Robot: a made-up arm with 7 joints.
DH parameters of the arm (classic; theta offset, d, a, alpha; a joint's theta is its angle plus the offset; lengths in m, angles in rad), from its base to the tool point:
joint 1: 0 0.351 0 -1.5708
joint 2: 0 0 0 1.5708
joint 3: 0 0.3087 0.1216 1.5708
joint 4: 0 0 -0.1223 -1.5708
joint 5: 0 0.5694 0 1.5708
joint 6: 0 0 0.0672 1.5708
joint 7: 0 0 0 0
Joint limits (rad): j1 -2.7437..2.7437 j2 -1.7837..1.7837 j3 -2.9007..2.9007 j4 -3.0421..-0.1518 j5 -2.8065..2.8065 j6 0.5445..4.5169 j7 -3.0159..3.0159
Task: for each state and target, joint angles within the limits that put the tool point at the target. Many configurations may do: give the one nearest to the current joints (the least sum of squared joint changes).
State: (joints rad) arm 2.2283 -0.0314 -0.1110 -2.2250 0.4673 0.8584 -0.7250
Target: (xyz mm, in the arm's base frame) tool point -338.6 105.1 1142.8
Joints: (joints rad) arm 2.4224 -0.6111 0.1723 -1.4660 0.5073 0.9695 -0.7250
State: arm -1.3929 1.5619 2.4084 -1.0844 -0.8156 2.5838 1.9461
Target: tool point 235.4 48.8 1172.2
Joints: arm -1.2510 1.0378 2.7493 -1.6149 -0.8768 2.6040 1.9461
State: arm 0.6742 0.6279 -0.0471 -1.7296 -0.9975 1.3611 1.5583
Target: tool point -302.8 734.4 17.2
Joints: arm 1.4629 0.9945 0.5317 -1.6078 -0.9988 1.4474 1.5583
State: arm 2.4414 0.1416 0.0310 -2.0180 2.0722 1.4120 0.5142
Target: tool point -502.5 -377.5 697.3
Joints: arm 2.7437 -0.7212 0.8394 -2.1827 2.0472 1.3141 0.5142
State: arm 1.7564 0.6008 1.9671 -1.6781 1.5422 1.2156 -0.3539
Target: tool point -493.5 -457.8 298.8
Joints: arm 1.7781 -0.0836 2.0842 -2.3009 1.5316 1.2520 -0.3539
